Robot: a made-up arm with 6 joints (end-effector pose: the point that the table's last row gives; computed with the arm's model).
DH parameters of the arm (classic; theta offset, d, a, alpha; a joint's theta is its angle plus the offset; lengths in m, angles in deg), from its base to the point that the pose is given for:
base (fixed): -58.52 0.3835 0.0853 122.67
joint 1: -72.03 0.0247 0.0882 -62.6
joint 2: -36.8 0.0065 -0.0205 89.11
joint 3: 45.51 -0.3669 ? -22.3
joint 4: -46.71 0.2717 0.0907 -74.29
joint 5: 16.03 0.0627 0.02 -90
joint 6: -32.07 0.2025 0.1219 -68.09
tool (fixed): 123.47 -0.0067 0 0
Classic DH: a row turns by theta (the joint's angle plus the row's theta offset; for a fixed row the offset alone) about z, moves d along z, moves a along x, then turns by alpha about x.
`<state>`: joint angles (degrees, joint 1 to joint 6).
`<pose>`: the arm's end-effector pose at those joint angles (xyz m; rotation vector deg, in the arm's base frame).
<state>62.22 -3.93 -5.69 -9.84 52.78 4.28</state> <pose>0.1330 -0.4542 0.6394 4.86 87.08 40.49</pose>
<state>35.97 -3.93 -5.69 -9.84 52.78 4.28</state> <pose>0.2672 -0.4735 0.4766 12.84 92.18 67.19</pose>
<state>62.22 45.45 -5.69 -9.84 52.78 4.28</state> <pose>0.0389 -0.2451 0.7610 -45.84 69.03 31.18</pose>
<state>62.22 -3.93 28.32 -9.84 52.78 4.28</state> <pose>0.1189 -0.3268 0.7418 4.00 102.16 5.20</pose>
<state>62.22 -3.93 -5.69 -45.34 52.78 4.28</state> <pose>0.1391 -0.4973 0.5394 19.18 62.76 68.56</pose>
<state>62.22 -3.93 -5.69 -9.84 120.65 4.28</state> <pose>-0.0645 -0.2802 0.6454 -54.34 50.14 18.50</pose>
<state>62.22 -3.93 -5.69 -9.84 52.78 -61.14</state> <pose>0.0084 -0.4180 0.6634 32.22 64.11 -20.10</pose>
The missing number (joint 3, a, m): 0.1052
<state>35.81 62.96 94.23 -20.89 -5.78 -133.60</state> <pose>-0.0943 0.0350 0.6338 72.35 -28.24 -121.49</pose>
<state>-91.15 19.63 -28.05 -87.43 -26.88 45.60</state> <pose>0.0701 0.1440 0.5219 -20.71 88.20 -10.23</pose>
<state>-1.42 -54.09 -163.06 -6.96 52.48 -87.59</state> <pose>0.0536 0.2085 0.0839 -135.59 -3.87 -50.82</pose>
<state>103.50 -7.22 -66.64 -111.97 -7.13 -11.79</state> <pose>0.2837 -0.1409 0.5044 -9.09 -41.44 -169.17</pose>
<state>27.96 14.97 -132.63 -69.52 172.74 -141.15</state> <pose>-0.0448 -0.0731 0.2724 -120.75 -26.78 17.66</pose>
